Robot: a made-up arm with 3 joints.
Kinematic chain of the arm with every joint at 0, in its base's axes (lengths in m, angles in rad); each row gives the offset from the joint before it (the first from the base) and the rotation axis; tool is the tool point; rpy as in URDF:
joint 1: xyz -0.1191 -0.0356 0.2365 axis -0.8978 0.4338 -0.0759
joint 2: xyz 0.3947 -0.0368 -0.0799 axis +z
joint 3: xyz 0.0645 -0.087 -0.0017 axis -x
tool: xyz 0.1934 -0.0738 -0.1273 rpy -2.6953 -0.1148 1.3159
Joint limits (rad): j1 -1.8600..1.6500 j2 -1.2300..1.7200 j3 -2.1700..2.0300
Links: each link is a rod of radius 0.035 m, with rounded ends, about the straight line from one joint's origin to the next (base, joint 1, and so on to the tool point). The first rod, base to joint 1, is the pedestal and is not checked.
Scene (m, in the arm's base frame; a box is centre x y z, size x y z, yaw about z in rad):
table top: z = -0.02
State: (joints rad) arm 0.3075 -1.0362 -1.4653
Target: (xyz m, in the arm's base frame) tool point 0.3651 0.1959 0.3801
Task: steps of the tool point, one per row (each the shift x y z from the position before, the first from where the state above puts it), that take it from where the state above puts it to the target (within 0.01 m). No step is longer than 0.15 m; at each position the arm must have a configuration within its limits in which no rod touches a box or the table.
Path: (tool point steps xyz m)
1: 0.0676 0.0816 -0.0129
2: 0.0480 0.0975 0.0118
3: 0.0226 0.1021 0.0375
4: -0.0060 0.0950 0.0591
5: -0.0345 0.0776 0.0724
6: -0.0598 0.0533 0.0749
7: -0.0784 0.0260 0.0660

